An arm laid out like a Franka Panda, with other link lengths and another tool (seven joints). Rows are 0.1 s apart.
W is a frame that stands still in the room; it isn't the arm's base.
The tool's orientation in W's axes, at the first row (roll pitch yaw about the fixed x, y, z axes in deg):
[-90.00 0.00 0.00]
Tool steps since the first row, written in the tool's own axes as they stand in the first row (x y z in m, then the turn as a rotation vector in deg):
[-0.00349 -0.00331 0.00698 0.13 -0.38 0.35]
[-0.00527 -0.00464 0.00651 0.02 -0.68 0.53]
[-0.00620 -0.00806 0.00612 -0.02 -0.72 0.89]
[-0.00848 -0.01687 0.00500 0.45 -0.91 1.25]
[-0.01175 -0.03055 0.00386 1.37 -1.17 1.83]
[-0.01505 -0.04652 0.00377 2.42 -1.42 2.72]
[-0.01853 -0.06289 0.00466 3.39 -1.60 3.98]
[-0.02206 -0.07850 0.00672 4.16 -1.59 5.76]
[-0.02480 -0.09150 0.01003 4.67 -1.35 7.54]
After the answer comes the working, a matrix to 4 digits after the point.
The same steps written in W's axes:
[-0.00349 0.00698 0.00331 0.13 0.35 0.38]
[-0.00527 0.00651 0.00464 0.02 0.53 0.68]
[-0.00620 0.00612 0.00806 -0.02 0.89 0.72]
[-0.00848 0.00500 0.01687 0.45 1.25 0.91]
[-0.01175 0.00386 0.03055 1.37 1.83 1.17]
[-0.01505 0.00377 0.04652 2.42 2.72 1.42]
[-0.01853 0.00466 0.06289 3.39 3.98 1.60]
[-0.02206 0.00672 0.07850 4.16 5.76 1.59]
[-0.02480 0.01003 0.09150 4.67 7.54 1.35]

The tool's axes in the first row as the columns of a matrix, in W's axes (rounded; the answer above uses it unrounded):
[1.0000 0.0000 0.0000]
[0.0000 0.0000 1.0000]
[0.0000 -1.0000 0.0000]

